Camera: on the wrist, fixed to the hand. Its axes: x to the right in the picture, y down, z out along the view.
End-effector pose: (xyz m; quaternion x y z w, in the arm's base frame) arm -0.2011 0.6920 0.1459 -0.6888 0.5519 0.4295 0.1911
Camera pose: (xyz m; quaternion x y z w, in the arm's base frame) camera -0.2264 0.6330 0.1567 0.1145 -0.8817 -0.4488 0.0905
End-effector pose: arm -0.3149 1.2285 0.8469 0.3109 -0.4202 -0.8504 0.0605
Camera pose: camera -0.3196 1.1636 0.8498 -0.0831 -0.5615 -0.5828 0.5815
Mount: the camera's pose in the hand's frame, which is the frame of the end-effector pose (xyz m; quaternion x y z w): 0.0260 0.0444 -0.0399 0.0468 -0.0415 0.6687 0.7409
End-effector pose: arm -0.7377 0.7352 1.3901 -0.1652 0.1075 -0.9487 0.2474
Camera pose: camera -0.7545 0.6890 1.3474 -0.0783 0.1354 -0.5356 0.8298
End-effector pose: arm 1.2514 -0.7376 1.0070 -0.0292 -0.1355 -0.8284 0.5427
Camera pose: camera 1.2850 -0.7876 0.9823 -0.1212 -0.1422 -0.2433 0.9518
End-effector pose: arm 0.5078 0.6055 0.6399 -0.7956 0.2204 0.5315 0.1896
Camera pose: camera 0.5225 0.5433 0.6272 0.4111 -0.7123 -0.5433 0.1686
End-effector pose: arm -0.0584 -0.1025 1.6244 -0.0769 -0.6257 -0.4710 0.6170
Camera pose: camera -0.0063 -0.1182 1.6601 -0.4661 -0.4598 0.0961 0.7497
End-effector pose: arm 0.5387 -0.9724 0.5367 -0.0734 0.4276 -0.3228 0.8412
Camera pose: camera 0.5405 -0.9474 0.4766 0.2575 0.3159 0.3064 0.8603
